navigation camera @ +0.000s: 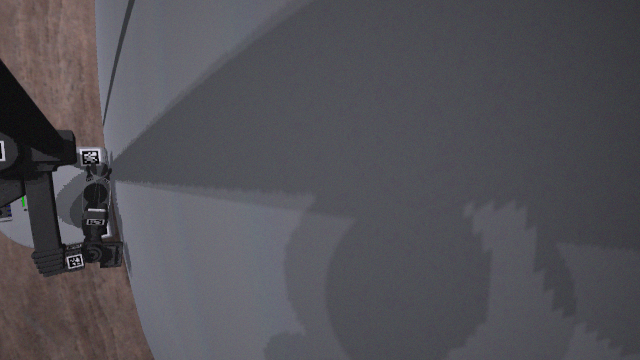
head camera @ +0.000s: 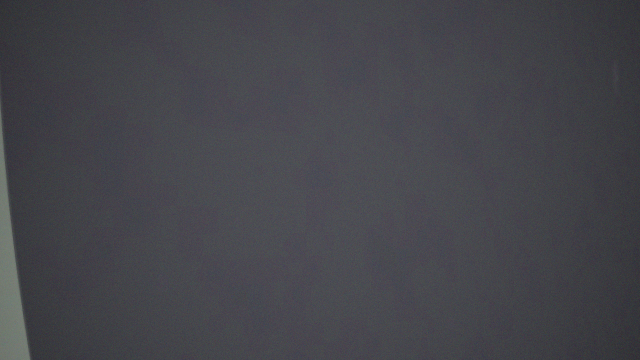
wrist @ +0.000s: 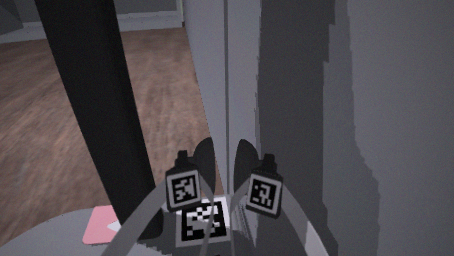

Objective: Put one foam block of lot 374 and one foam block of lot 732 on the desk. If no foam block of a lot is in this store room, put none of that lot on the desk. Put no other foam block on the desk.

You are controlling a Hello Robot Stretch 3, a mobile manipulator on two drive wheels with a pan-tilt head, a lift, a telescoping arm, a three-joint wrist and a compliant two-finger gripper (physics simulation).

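Where they show: gripper, fingertip midpoint: (navigation camera: 99, 163) (wrist: 226, 157); robot's base, origin of the base link: (navigation camera: 94, 191).
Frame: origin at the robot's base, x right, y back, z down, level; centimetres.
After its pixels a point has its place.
My gripper (navigation camera: 98, 173) @(x -10.2, y -2.3, z -27.1 cm) (wrist: 226, 157) @(x -10.2, y -2.3, z -27.1 cm) is open with a narrow gap between its fingertips, and no object shows between them. It points down over my base (wrist: 55, 231) @(x -13.5, y 16.9, z -16.0 cm), close beside a tall grey wall-like surface (head camera: 320, 180) (navigation camera: 210, 260) @(x 0.2, y -5.8, z -110.1 cm) (wrist: 410, 100) @(x -0.4, y -5.8, z -36.3 cm). In the wrist view this surface fills the right side, and the right finger lies in front of it; whether they touch I cannot tell. No foam block, lot number or desk can be made out in these views.
The grey surface fills most of the head and navigation views, with shadows on it and a thin dark seam. My black mast (wrist: 95, 110) @(x -11.6, y 6.8, z -31.3 cm) crosses the wrist view's left side. Brown wooden floor (navigation camera: 55, 315) @(x 46.6, y 19.1, z 0.0 cm) (wrist: 160, 90) @(x -91.4, y 14.6, z 0.0 cm) runs along the surface. A pale strip (head camera: 10, 280) shows at the head view's left edge.
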